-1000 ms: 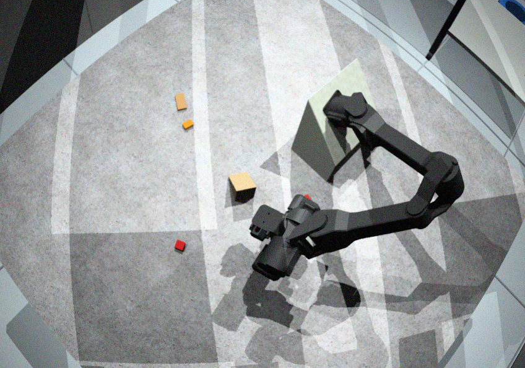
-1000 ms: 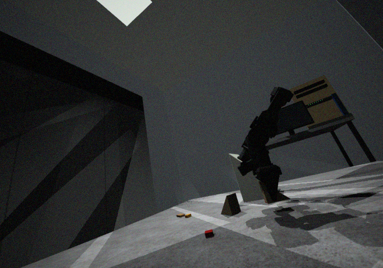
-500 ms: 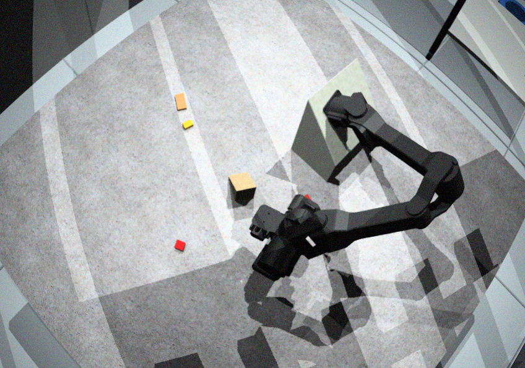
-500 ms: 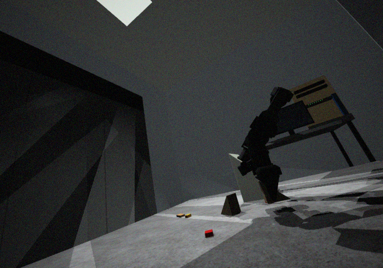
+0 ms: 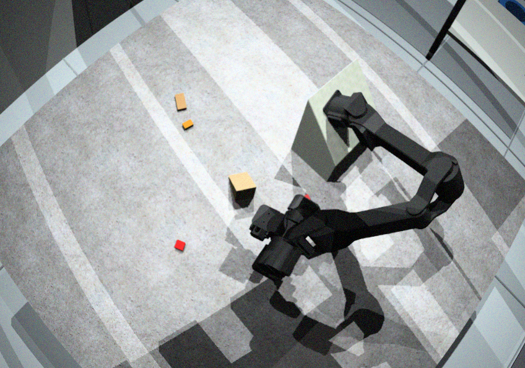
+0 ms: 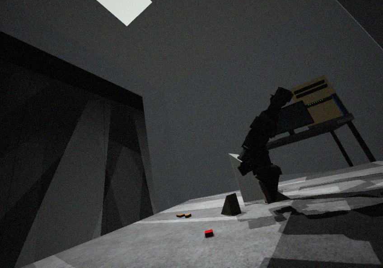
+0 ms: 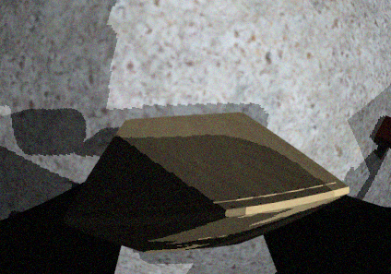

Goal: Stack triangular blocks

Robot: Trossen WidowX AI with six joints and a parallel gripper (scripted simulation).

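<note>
The red cube lies 140 mm behind my gripper tip, 20 mm to the right of it and 30 mm below it. Also, from my gripper tip: yellow block 120 mm behind, 360 mm to the right, 30 mm below.
</note>
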